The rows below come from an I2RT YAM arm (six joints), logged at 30 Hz.
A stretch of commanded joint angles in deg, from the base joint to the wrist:
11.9, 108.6, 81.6, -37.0, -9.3, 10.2
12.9, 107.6, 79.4, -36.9, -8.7, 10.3
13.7, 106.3, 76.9, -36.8, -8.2, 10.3
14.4, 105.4, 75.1, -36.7, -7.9, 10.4
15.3, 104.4, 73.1, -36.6, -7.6, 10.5
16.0, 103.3, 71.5, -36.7, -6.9, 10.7
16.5, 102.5, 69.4, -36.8, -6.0, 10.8
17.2, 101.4, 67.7, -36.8, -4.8, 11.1
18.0, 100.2, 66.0, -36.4, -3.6, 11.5
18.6, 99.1, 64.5, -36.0, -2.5, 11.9
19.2, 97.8, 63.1, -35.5, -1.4, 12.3
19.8, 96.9, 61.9, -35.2, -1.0, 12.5
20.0, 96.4, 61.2, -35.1, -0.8, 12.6
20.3, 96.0, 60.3, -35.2, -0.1, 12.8
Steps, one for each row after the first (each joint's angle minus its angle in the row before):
1.0, -1.0, -2.2, 0.1, 0.6, 0.1
0.8, -1.3, -2.5, 0.1, 0.5, 0.0
0.7, -0.9, -1.8, 0.1, 0.3, 0.1
0.9, -1.0, -2.0, 0.1, 0.3, 0.1
0.7, -1.1, -1.6, -0.1, 0.7, 0.2
0.5, -0.8, -2.1, -0.1, 0.9, 0.1
0.7, -1.1, -1.7, 0.0, 1.2, 0.3
0.8, -1.2, -1.7, 0.4, 1.2, 0.4
0.6, -1.1, -1.5, 0.4, 1.1, 0.4
0.6, -1.3, -1.4, 0.5, 1.1, 0.4
0.6, -0.9, -1.2, 0.3, 0.4, 0.2
0.2, -0.5, -0.7, 0.1, 0.2, 0.1
0.3, -0.4, -0.9, -0.1, 0.7, 0.2

